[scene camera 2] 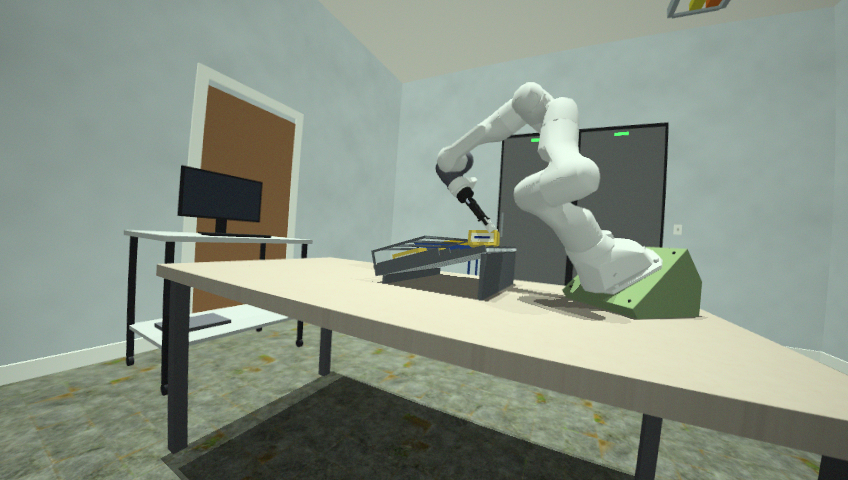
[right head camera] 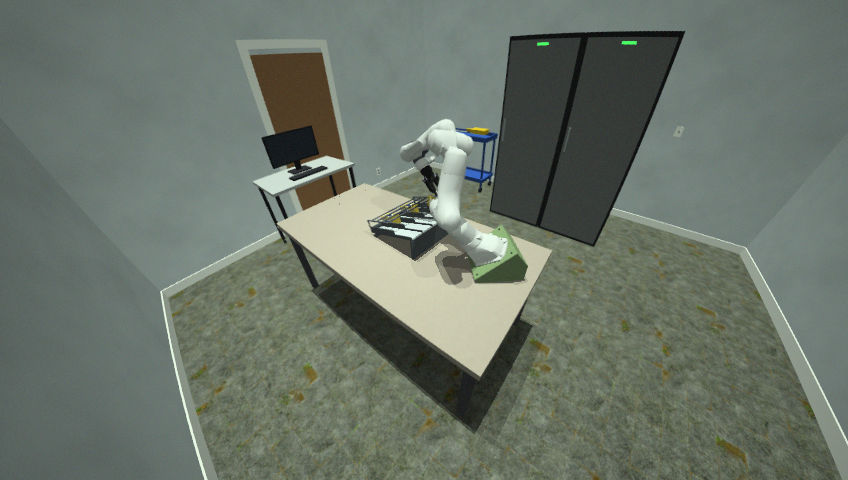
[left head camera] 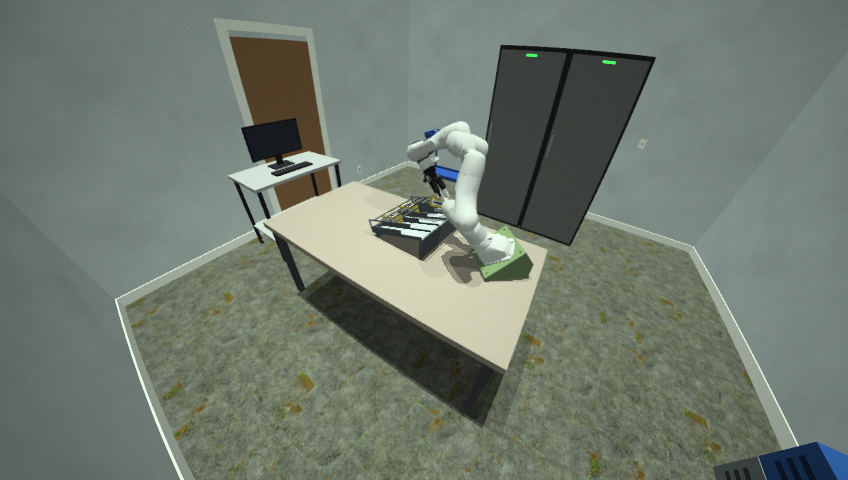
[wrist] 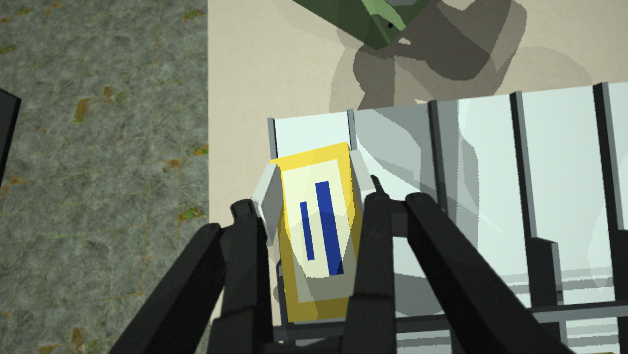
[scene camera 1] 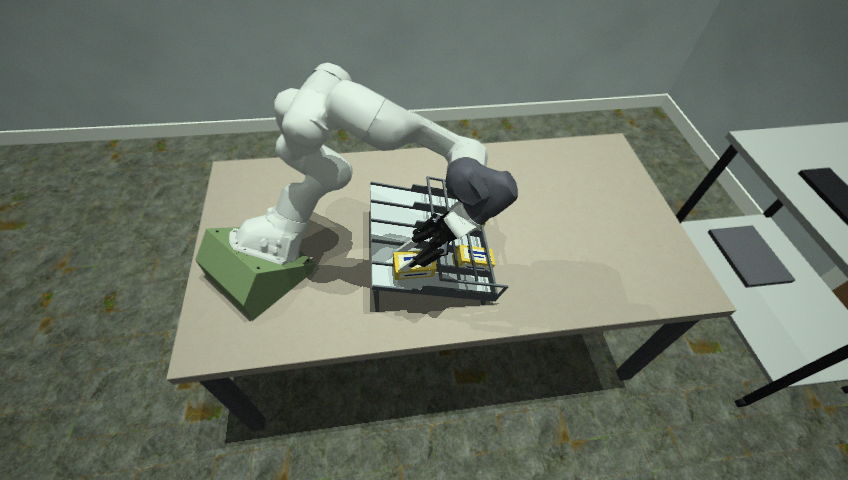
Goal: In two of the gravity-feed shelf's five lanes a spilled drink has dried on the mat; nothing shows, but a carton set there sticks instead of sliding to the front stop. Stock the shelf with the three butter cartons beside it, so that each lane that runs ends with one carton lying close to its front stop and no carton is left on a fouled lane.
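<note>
The gravity-feed shelf (left head camera: 437,239) (scene camera 1: 389,212) (scene camera 2: 496,274) (wrist: 492,175) has five lanes sloping away from the robot base. My gripper (scene camera 1: 409,254) (scene camera 2: 490,228) (wrist: 315,173) is shut on a yellow butter carton (scene camera 1: 416,274) (scene camera 2: 480,238), its fingers on the carton's long sides. In the wrist view this carton (wrist: 320,225) is at the upper part of the leftmost lane, label up and slightly turned. Whether it touches the mat is unclear. A second carton (scene camera 1: 474,256) (scene camera 2: 410,253) lies near the front stop of the neighbouring lane. Yellow carton parts show through the rails (right head camera: 395,219); the third carton's lane is unclear.
The green robot base (left head camera: 505,264) (scene camera 1: 252,282) stands behind the shelf's high end. Dark dividers separate the lanes, and a raised rail frame (scene camera 1: 429,193) crosses their lower part. A side desk (left head camera: 285,172) with a monitor (left head camera: 271,139) stands beyond the table (left head camera: 380,279).
</note>
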